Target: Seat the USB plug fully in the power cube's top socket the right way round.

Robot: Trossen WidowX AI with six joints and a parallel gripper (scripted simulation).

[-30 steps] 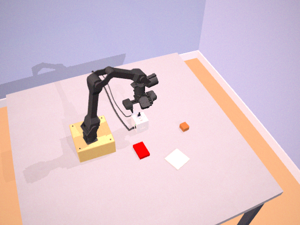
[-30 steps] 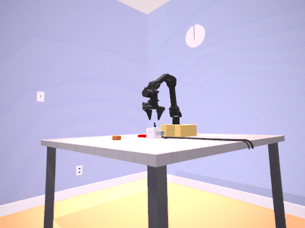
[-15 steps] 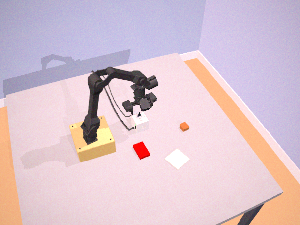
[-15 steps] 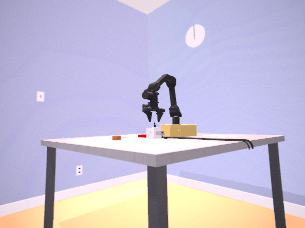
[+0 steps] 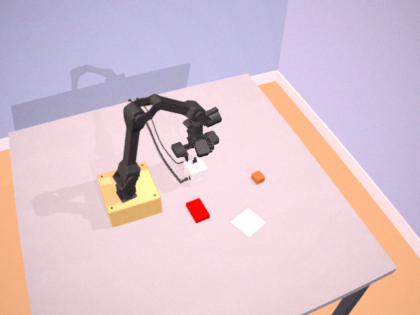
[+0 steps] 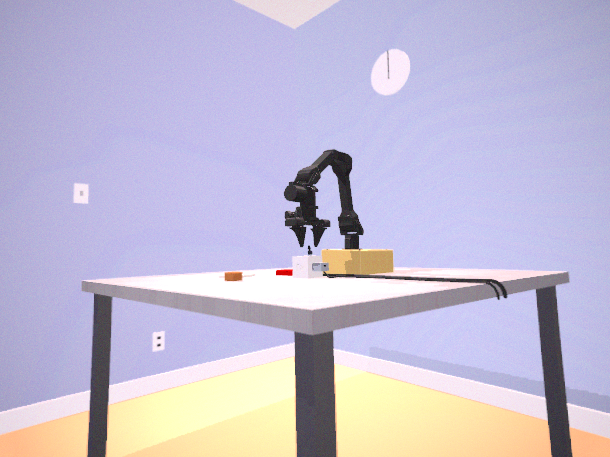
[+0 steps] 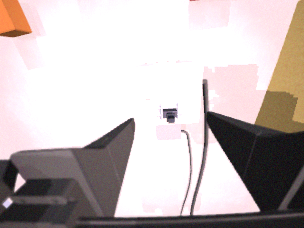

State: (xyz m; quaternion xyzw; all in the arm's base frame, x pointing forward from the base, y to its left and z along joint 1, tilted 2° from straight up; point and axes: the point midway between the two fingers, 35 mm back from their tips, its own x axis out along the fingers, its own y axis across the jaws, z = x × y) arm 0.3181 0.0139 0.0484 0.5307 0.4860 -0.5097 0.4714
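The small USB plug lies 2 cm below my gripper tip. Round my gripper tip: white flat tile (32 cm to the right, 10 cm below, 5 cm ahead); then red flat block (17 cm to the right, 10 cm below, 9 cm behind); then small orange block (21 cm ahead, 16 cm to the right, 9 cm below).
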